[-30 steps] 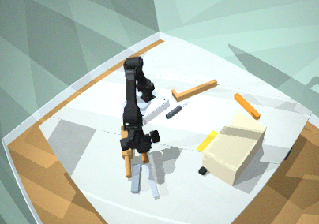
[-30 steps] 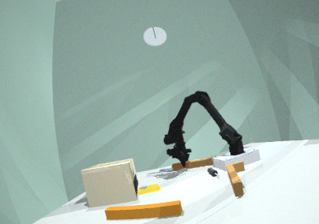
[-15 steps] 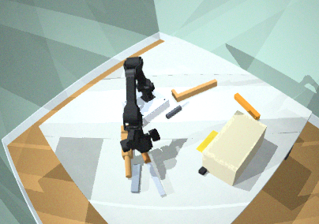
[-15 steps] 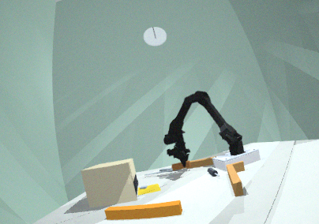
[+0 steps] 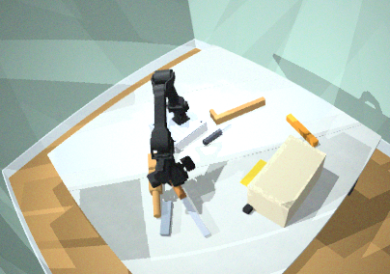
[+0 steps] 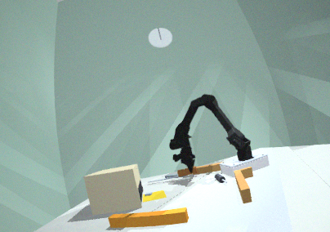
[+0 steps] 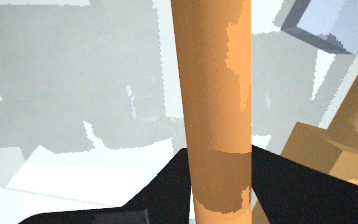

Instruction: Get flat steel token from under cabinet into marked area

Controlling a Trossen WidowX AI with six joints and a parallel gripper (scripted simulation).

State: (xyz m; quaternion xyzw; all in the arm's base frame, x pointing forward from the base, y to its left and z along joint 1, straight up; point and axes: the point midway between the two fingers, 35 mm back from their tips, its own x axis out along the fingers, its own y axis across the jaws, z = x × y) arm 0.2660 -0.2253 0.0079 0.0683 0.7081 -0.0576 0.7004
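Right now the orange paddle is 4 cm behind my gripper tip, 7 cm to the right of it and 1 cm below it. Round my gripper tip: orange bar 16 cm ahead, 62 cm to the left, 1 cm below; then grey flat bar 10 cm ahead, 12 cm to the right, 2 cm below.
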